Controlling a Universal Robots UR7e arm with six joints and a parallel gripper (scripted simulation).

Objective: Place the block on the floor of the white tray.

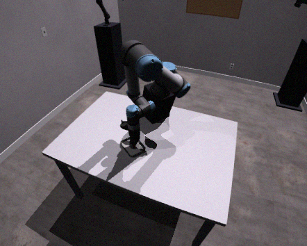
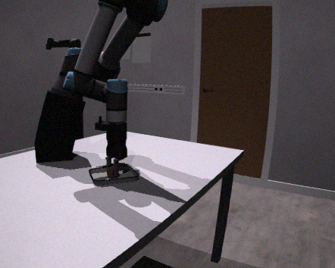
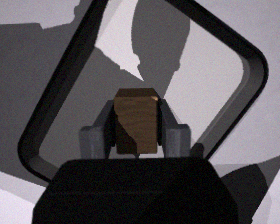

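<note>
The brown wooden block is 1 cm below my hand. From my hand the other things lie so: tray (2 cm below).
</note>
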